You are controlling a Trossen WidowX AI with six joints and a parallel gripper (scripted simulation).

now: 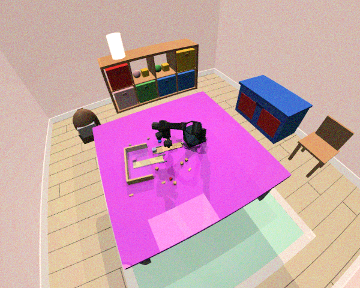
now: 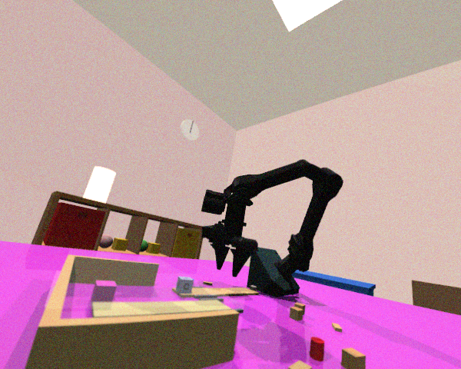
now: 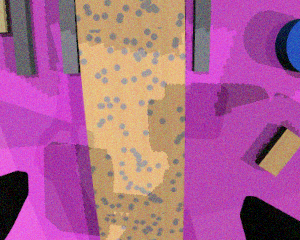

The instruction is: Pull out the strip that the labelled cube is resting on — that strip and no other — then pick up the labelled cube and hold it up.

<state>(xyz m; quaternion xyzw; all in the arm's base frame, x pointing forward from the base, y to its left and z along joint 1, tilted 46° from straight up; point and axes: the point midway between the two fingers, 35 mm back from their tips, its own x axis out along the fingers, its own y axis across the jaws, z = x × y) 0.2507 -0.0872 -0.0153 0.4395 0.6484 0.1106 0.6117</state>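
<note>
Right now the dotted strip is 1 cm ahead of my gripper tip and 5 cm below it. Also, from my gripper tip: blue disc: 3 cm ahead, 11 cm to the right, 5 cm below; then labelled cube: 12 cm ahead, 3 cm to the right, 3 cm below; then red cylinder: 14 cm ahead, 27 cm to the left, 4 cm below.
</note>
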